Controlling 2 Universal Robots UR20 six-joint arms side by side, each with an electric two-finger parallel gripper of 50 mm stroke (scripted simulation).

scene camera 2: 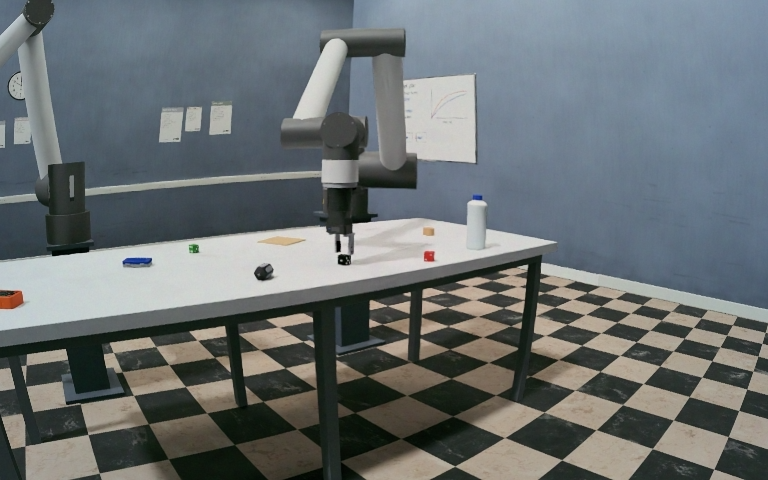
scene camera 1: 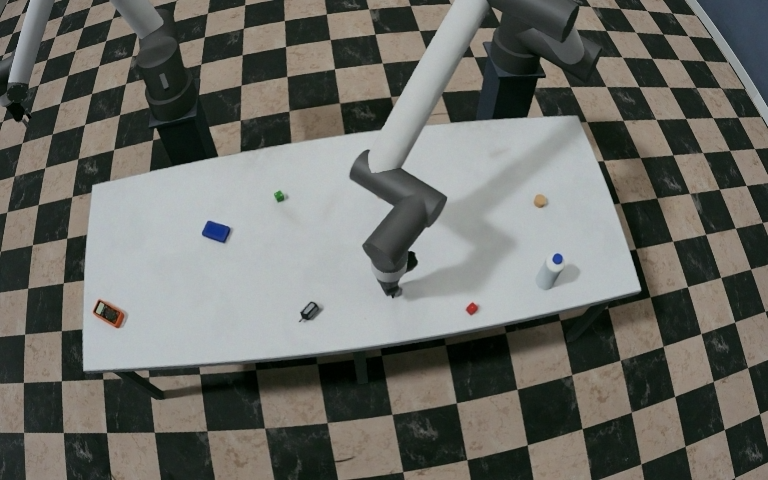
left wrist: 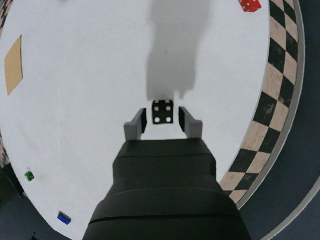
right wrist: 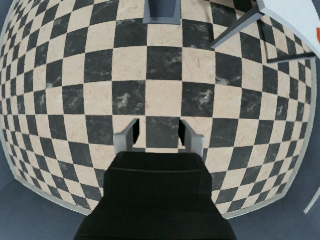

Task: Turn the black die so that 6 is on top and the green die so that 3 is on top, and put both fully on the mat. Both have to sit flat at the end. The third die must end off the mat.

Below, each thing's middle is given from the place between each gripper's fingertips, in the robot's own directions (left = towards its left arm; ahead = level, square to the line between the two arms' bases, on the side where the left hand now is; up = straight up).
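I find my left hand point(scene camera 2: 344, 253) 55 cm to the right of the white bottle point(scene camera 2: 477, 210), 5 cm short of it and 4 cm below it.
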